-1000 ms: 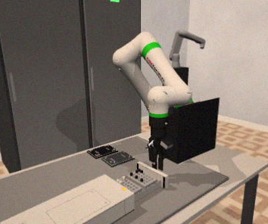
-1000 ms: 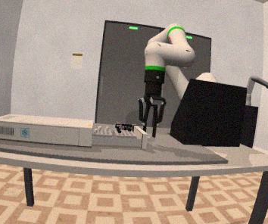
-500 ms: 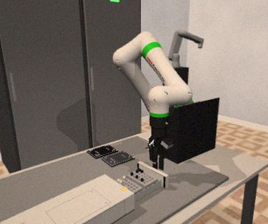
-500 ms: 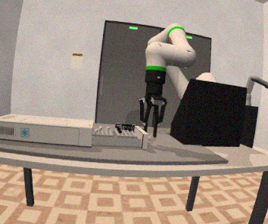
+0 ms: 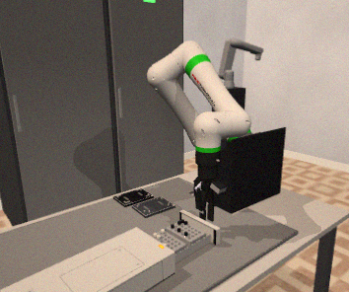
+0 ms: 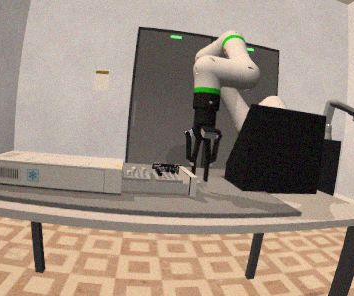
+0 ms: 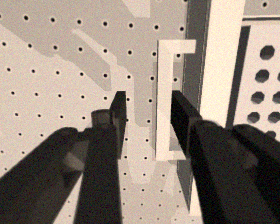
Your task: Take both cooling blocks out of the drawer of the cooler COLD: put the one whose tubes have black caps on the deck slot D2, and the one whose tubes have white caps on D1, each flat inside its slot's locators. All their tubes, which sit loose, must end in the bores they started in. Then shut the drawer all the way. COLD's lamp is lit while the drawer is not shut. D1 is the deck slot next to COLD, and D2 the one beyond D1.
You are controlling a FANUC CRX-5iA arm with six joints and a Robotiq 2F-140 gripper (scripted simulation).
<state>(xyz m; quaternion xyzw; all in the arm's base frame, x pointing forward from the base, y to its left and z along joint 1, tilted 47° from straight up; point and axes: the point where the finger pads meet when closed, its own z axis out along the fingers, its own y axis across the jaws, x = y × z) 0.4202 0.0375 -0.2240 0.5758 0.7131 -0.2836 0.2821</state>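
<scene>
My hand is 14 cm short of the drawer, 3 cm to the right of it and 3 cm above it. From my hand the other things lie so: cooler: 31 cm ahead, 6 cm to the left, 3 cm below.
</scene>
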